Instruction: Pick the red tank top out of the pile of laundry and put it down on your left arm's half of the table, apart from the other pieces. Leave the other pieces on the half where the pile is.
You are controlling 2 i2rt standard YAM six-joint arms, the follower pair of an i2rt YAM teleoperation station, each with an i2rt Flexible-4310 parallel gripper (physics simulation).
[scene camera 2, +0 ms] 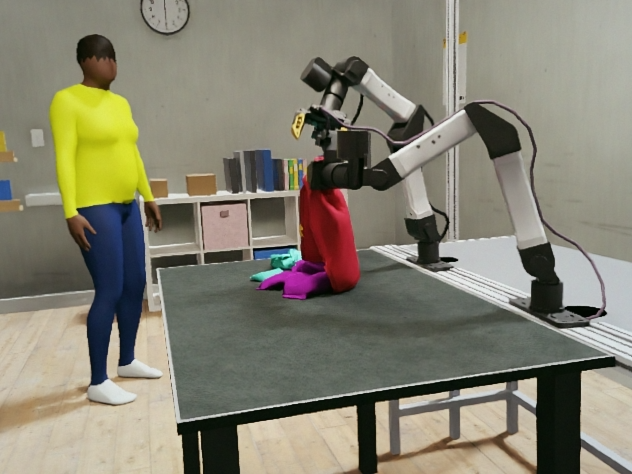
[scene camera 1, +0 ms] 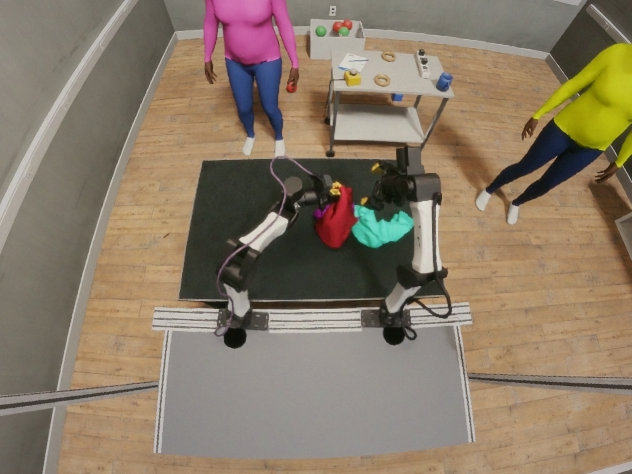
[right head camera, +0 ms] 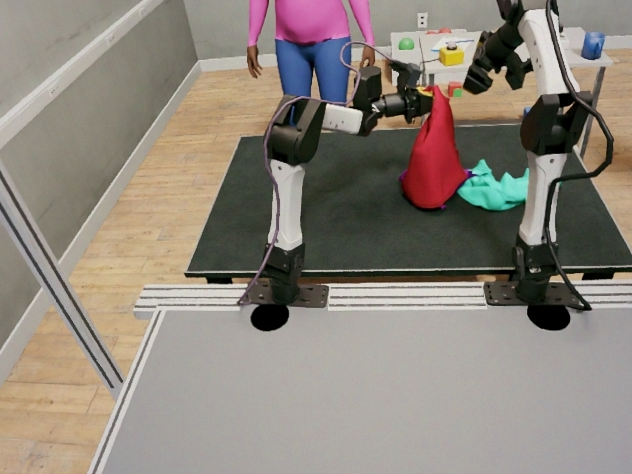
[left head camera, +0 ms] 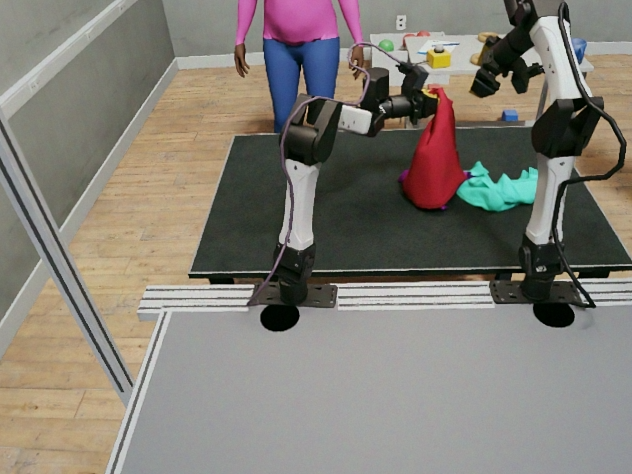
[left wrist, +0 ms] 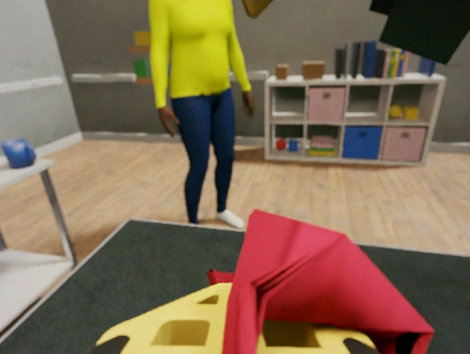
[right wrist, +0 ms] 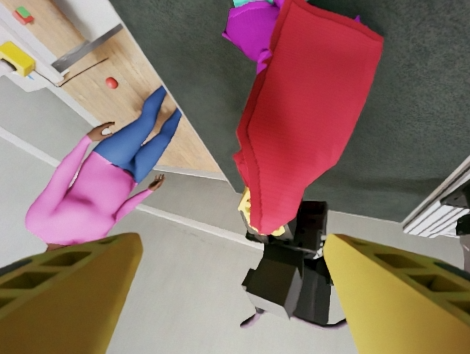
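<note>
The red tank top (left head camera: 433,168) (right head camera: 433,168) (scene camera 1: 336,221) (scene camera 2: 339,239) (left wrist: 300,270) (right wrist: 310,110) hangs from my left gripper (left head camera: 433,94) (scene camera 1: 335,189), which is shut on its top end. Its lower end reaches down to the table, against a purple piece (scene camera 2: 301,283) (right wrist: 250,32) that is mostly hidden behind it in the head views. A turquoise piece (left head camera: 497,194) (right head camera: 492,193) (scene camera 1: 380,230) (scene camera 2: 285,259) lies crumpled to the right of them in the head views. My right gripper (scene camera 1: 370,184) (right wrist: 233,241) is open and empty, high above the table beside the tank top.
The dark table (left head camera: 357,229) (scene camera 1: 285,275) (scene camera 2: 357,346) extends left of the tank top in the head views. A grey cart (scene camera 1: 377,122) stands beyond its far edge. One person (scene camera 1: 252,40) stands behind the table, and another (scene camera 1: 587,107) stands to the right in scene camera 1.
</note>
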